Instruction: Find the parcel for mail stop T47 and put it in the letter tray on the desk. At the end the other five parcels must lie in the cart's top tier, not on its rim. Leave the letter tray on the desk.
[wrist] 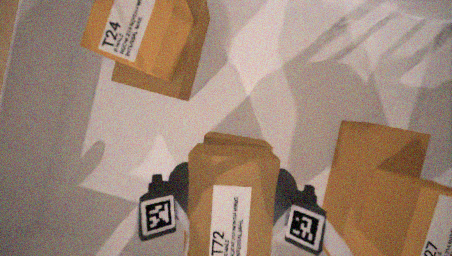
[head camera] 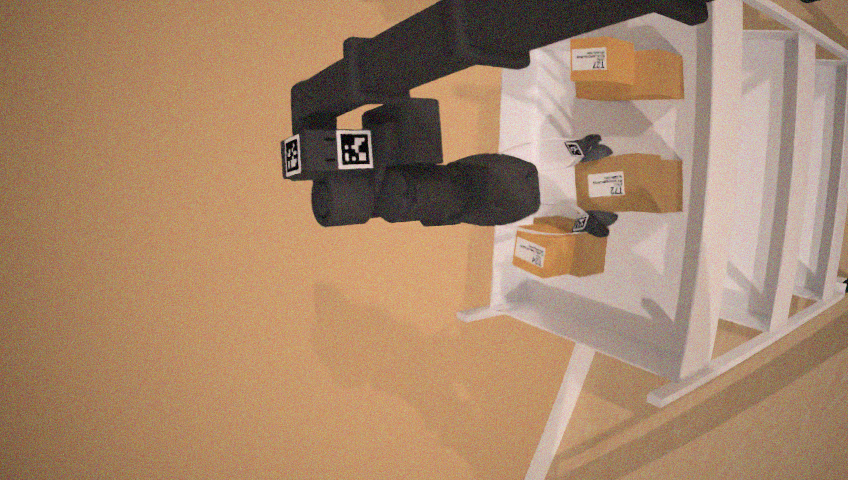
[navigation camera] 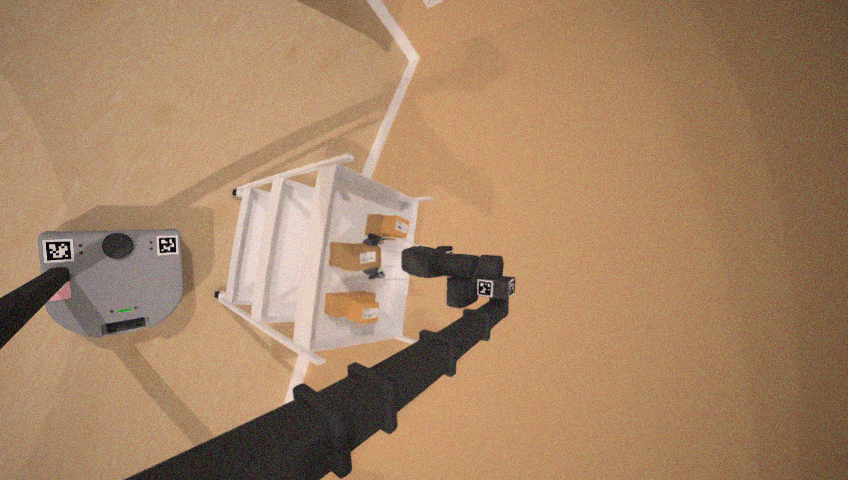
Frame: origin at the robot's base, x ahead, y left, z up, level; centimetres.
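Seen in the pictures: gripper, between the fingertips: (head camera: pixel 608 184) (navigation camera: pixel 365 256); robot's base, origin of its link: (navigation camera: pixel 118 244).
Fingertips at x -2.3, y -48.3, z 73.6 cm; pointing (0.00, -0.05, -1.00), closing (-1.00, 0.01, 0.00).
Note:
Pixels of each thing's top centre, then the offset from my fingertips to it.
- T72 parcel, centre of its top: (head camera: pixel 605 185) (navigation camera: pixel 368 257) dx +0.1, dy +1.8, dz +2.8 cm
- T27 parcel, centre of its top: (head camera: pixel 588 59) (navigation camera: pixel 370 313) dx -14.0, dy +1.7, dz +2.9 cm
The T72 parcel (head camera: pixel 651 181) (navigation camera: pixel 345 255) (wrist: pixel 260 170) is in the middle of the cart's top tier. My gripper (head camera: pixel 604 185) (navigation camera: pixel 370 256) (wrist: pixel 232 184) is shut on it, with one finger against each long side. The T24 parcel (head camera: pixel 556 255) (navigation camera: pixel 380 226) (wrist: pixel 160 45) is on one side, near the gripper in the head view. The T27 parcel (head camera: pixel 615 59) (navigation camera: pixel 357 306) (wrist: pixel 412 220) is on the other side. Darker box parts show behind or under T24 and T27; I cannot tell whether they are separate parcels. No T47 label, desk or letter tray shows.
The white cart (head camera: pixel 726 118) (navigation camera: pixel 315 237) has raised tier walls and lower tiers. Its top-tier wall (wrist: pixel 50 125) stands at the left in the wrist view. My arm (head camera: pixel 410 65) (navigation camera: pixel 333 404) reaches past the cart. My grey base (navigation camera: pixel 119 279) is beyond the lower tiers. A white strip (head camera: pixel 559 410) (navigation camera: pixel 392 118) runs by the cart.

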